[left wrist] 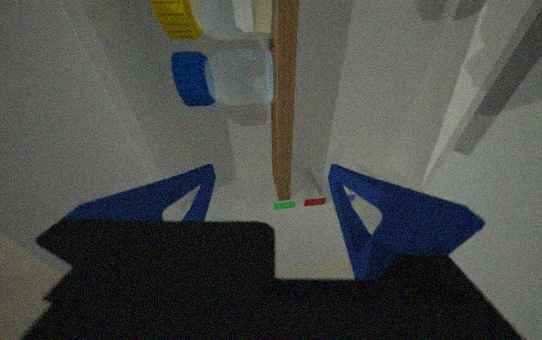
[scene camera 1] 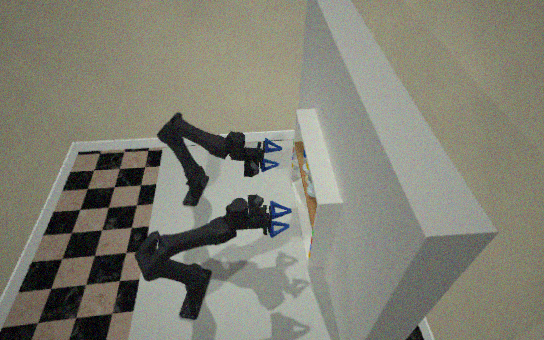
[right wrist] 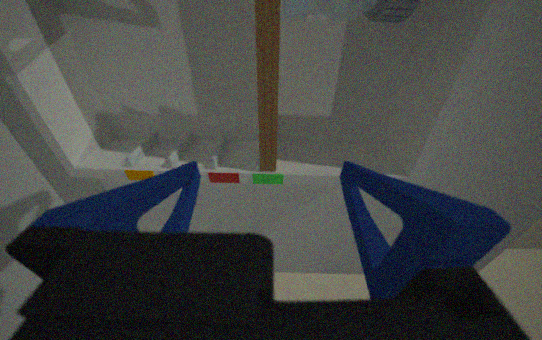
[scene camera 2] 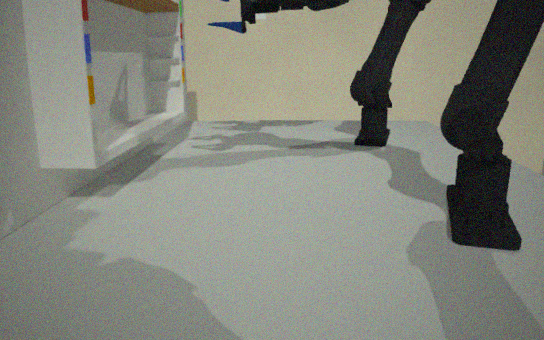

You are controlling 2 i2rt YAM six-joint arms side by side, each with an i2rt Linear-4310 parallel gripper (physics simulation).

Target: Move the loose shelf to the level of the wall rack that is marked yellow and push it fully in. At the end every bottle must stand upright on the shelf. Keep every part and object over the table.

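Note:
The brown loose shelf [scene camera 1: 312, 206] [scene camera 2: 145, 4] [left wrist: 284, 125] [right wrist: 268, 100] lies in the white wall rack [scene camera 1: 320, 160] [scene camera 2: 60, 100], its ends beside the green marks [left wrist: 284, 205] [right wrist: 267, 178]. The yellow mark [scene camera 2: 91, 90] [right wrist: 139, 175] is the lowest. A blue-capped bottle [left wrist: 240, 77] and a yellow-capped bottle [left wrist: 220, 17] stand upright on the shelf; other bottles are partly hidden. My left gripper [scene camera 1: 279, 156] [left wrist: 271, 170] is open and empty in front of the rack's upper part in scene camera 1. My right gripper [scene camera 1: 290, 218] [right wrist: 270, 169] is open and empty, facing the other shelf end.
A large grey wall [scene camera 1: 360, 130] rises behind the rack. The white table [scene camera 1: 235, 280] [scene camera 2: 280, 225] carries both arms, with a black-and-pink checkered area [scene camera 1: 82, 242] at the left in scene camera 1. Red marks [left wrist: 314, 202] [right wrist: 224, 177] sit beside the green ones.

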